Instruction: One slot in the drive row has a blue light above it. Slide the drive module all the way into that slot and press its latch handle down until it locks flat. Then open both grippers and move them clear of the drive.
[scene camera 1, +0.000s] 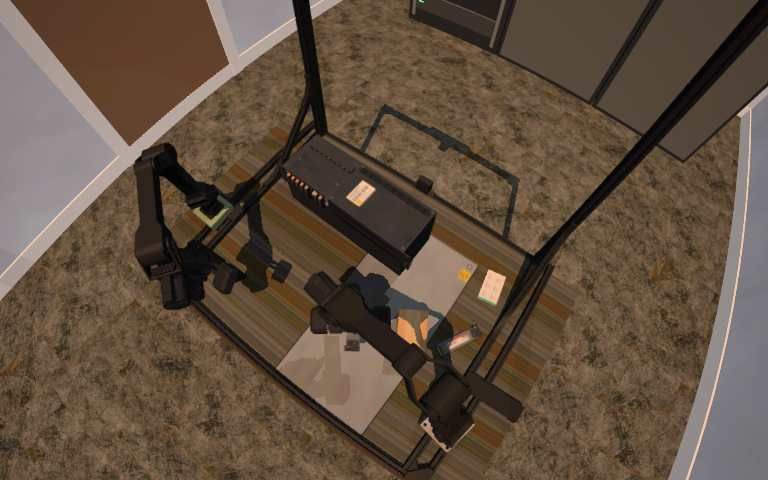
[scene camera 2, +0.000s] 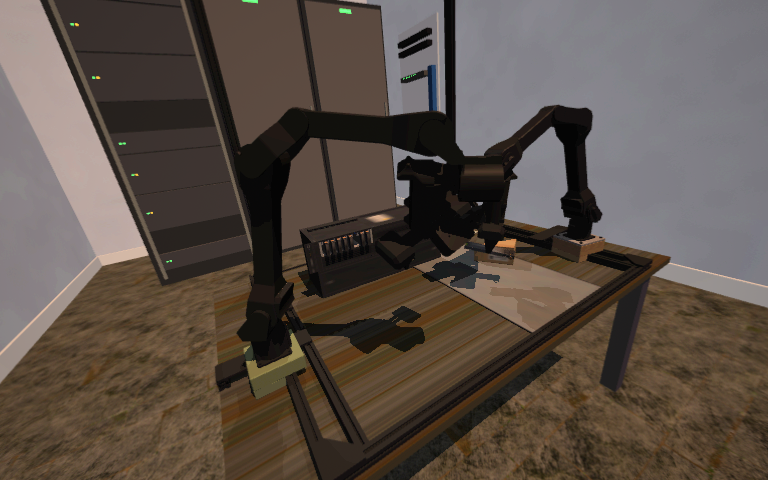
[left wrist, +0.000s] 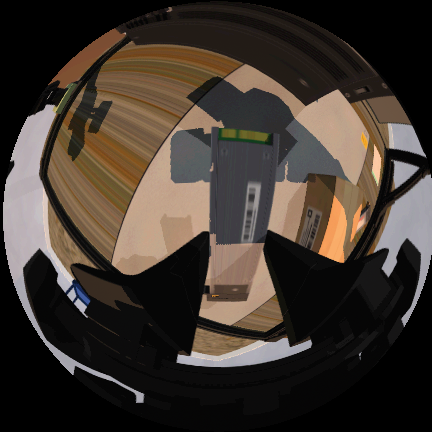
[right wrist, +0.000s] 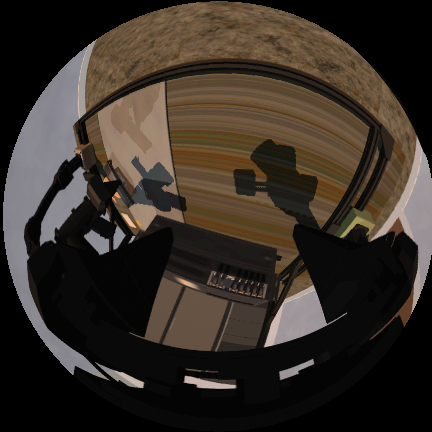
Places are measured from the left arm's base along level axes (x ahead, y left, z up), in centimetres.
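Pixels of known places: left gripper, fingertip midpoint: (scene camera 2: 488, 250) (left wrist: 235, 236) (right wrist: 118, 184); right gripper, fingertip midpoint: (scene camera 2: 422, 254) (right wrist: 235, 232); left arm's base, link origin: (scene camera 2: 578, 236) (right wrist: 79, 159); right arm's base, link origin: (scene camera 1: 211, 207) (scene camera 2: 272, 351) (right wrist: 356, 233).
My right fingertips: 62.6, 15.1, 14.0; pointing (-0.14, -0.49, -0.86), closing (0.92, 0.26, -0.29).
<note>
Ahead of a thing's pixels: the offset from my right fingertips to its top centre, as dx, dy, dz. "spot": to the spot under its first point. Level surfaces: height alone.
The grey drive module @(-27.2, -14.1, -9.0) (left wrist: 241, 181) has a green connector at its far end and its latch handle at the near end. My left gripper (left wrist: 235, 236) (scene camera 1: 330, 324) (scene camera 2: 492, 243) is shut on its sides and holds it above the grey mat @(dz -19.9) (scene camera 1: 439, 276) (scene camera 2: 549, 290). My arm hides the drive in both scene views. The black chassis @(-0.3, -38.5, -2.6) (scene camera 1: 382, 214) (scene camera 2: 349, 281) (left wrist: 282, 48) (right wrist: 225, 250) carries the drive row @(+11.1, -35.9, -2.0) (scene camera 1: 306, 188) (scene camera 2: 346, 245) (right wrist: 238, 284) on its front face. The blue light is too small to make out. My right gripper (scene camera 2: 422, 240) (right wrist: 235, 232) is open and empty, high above the table in front of the chassis.
A cardboard box @(-38.5, -25.2, -13.9) (scene camera 1: 411, 329) (scene camera 2: 498, 257) (left wrist: 326, 217) stands on the mat close to the left gripper. A white card @(-44.9, -53.2, -20.0) (scene camera 1: 492, 287) and a small stick-shaped part @(spot: -48.8, -34.1, -19.2) (scene camera 1: 458, 340) lie near the table's right edge. Black frame posts (scene camera 1: 311, 62) rise at the corners.
</note>
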